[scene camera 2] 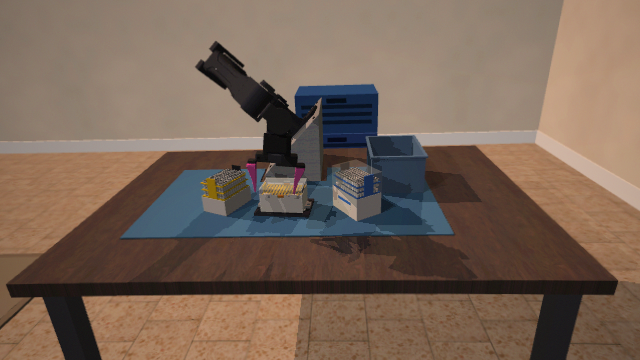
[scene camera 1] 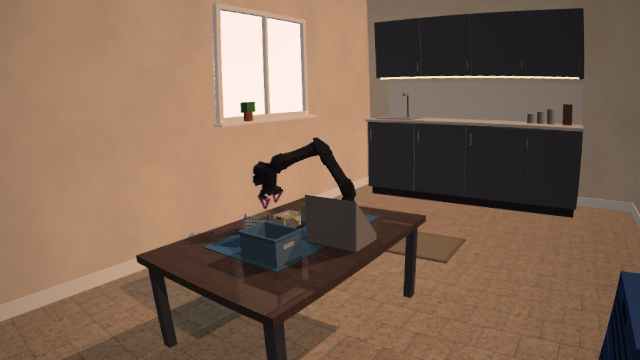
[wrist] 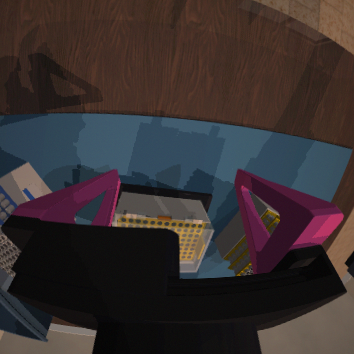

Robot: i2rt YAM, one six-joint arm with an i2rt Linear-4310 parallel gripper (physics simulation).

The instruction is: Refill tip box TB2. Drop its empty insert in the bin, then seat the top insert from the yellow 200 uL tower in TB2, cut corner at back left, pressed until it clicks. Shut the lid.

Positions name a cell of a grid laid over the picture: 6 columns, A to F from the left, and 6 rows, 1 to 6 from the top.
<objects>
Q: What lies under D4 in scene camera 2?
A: A blue-striped tip tower.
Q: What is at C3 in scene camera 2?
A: The gripper.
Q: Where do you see a blue-striped tip tower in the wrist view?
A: A4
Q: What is the gripper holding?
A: Nothing.
</objects>
